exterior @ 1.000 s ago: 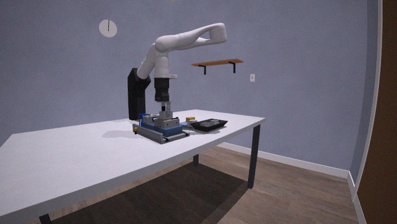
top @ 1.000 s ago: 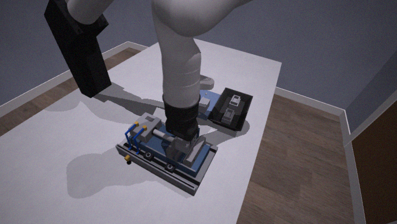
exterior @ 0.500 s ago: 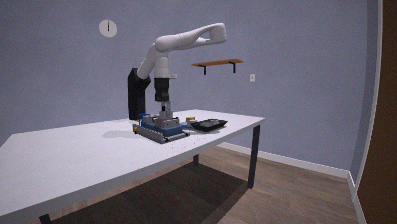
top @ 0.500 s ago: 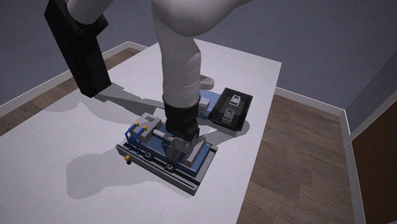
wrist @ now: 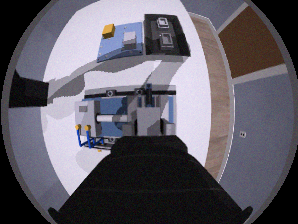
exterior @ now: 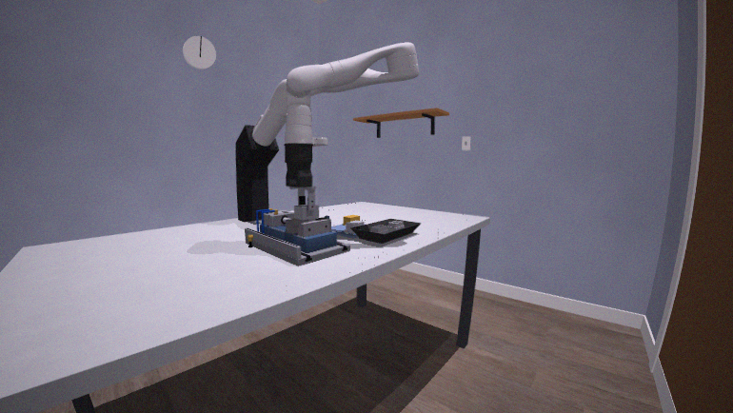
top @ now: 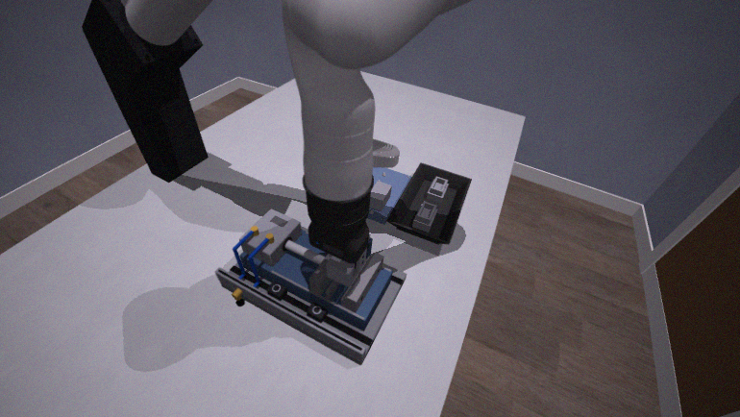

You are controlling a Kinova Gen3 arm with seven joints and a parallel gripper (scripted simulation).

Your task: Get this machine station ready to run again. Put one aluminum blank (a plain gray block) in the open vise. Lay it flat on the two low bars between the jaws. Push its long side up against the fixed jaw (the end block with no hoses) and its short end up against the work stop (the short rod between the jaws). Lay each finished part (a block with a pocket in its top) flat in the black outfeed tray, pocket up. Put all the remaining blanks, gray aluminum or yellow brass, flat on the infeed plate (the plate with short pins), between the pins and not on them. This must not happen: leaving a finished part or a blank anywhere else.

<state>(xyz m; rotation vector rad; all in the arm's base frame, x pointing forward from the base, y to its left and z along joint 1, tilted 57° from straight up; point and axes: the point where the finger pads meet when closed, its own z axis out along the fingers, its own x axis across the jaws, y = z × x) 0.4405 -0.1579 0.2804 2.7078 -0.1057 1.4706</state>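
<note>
Now: the fixed jaw 30 mm ahead of my hand and 70 mm below it. From my hand the other things lie so: black outfeed tray 110 mm ahead, 290 mm to the left, 140 mm below; vise 70 mm behind, 20 mm to the left, 110 mm below; gray aluminum blank 20 mm behind, 270 mm to the left, 120 mm below.
</note>
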